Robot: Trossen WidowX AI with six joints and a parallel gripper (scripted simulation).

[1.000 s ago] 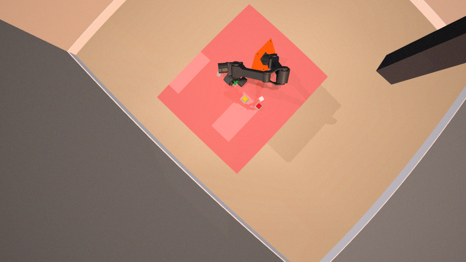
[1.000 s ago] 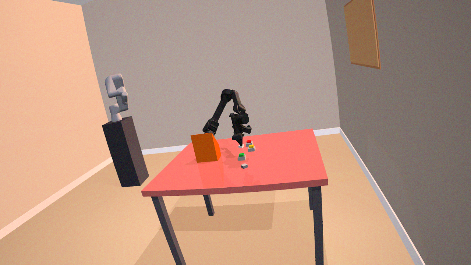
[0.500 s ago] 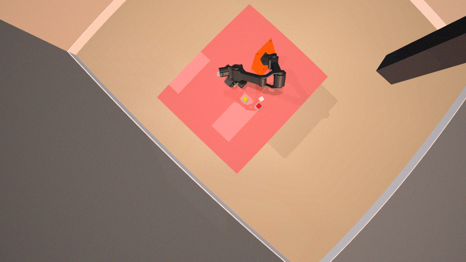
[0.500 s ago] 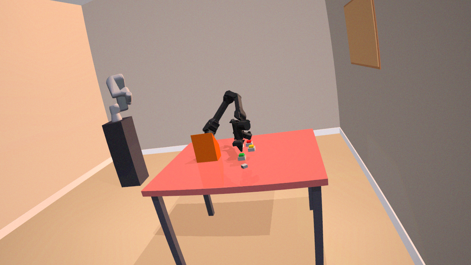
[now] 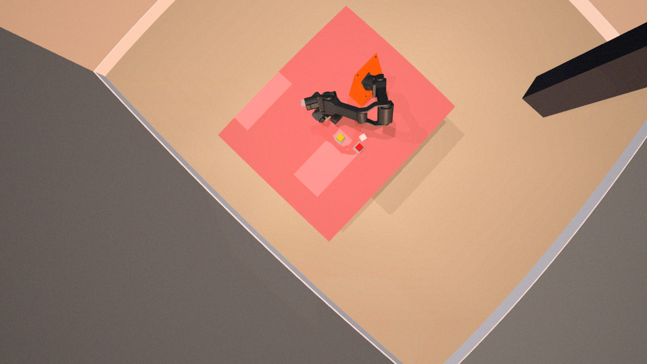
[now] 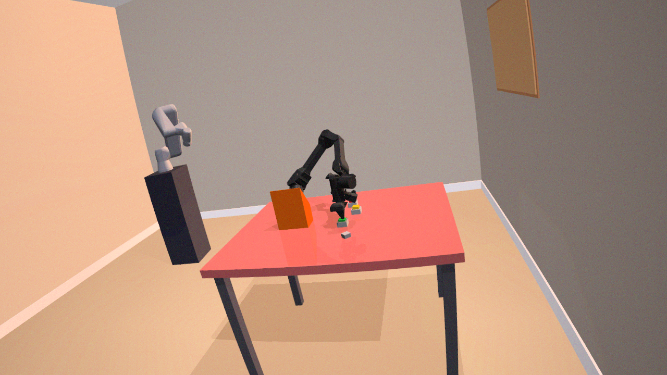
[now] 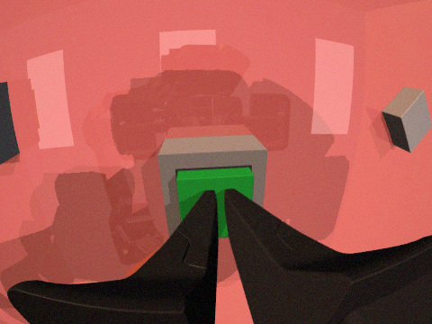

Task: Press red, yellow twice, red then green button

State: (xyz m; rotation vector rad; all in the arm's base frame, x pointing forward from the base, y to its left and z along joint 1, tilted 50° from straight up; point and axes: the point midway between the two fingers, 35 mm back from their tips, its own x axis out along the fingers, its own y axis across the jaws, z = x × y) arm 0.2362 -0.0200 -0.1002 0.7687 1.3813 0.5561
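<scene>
The green button is 10 mm behind my gripper tip and 10 mm below it. Round my gripper tip: grey block (20 mm ahead, 140 mm to the right, 20 mm below); white block (30 mm behind, 250 mm to the left, 20 mm below); yellow button (60 mm ahead, 150 mm to the left).
</scene>
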